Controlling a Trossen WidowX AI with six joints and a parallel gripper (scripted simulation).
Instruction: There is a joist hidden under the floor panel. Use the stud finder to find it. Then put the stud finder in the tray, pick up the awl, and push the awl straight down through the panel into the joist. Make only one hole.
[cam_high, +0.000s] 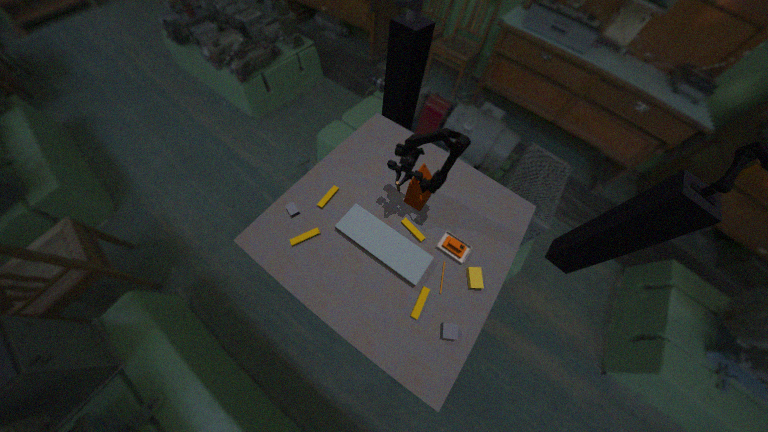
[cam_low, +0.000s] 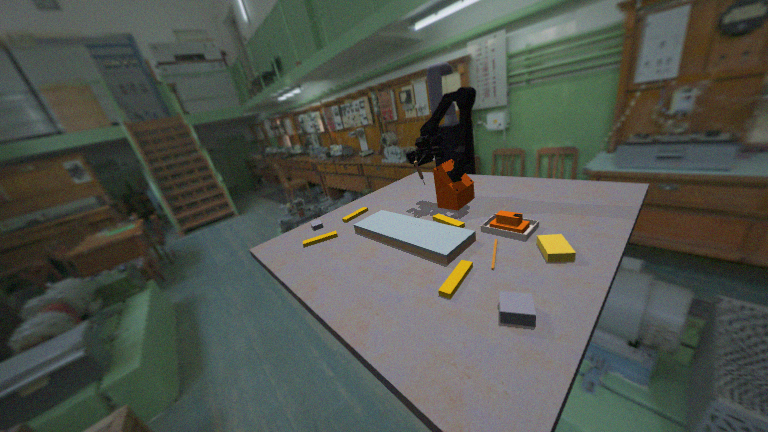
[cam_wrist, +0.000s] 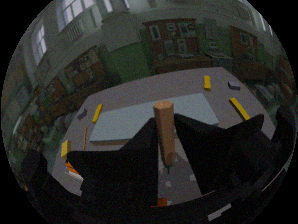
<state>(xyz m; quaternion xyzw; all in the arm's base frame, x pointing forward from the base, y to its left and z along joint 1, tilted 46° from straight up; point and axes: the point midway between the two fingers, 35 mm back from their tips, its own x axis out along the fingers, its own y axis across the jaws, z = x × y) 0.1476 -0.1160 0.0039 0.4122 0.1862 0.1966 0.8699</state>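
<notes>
Now: the awl 2 cm behind my gripper tip and 5 cm below it. Round my gripper tip: stud finder 5 cm behind, 42 cm to the left, 19 cm below; thin orange stick 12 cm ahead, 46 cm to the left, 23 cm below; tray 5 cm behind, 41 cm to the left, 22 cm below.
</notes>
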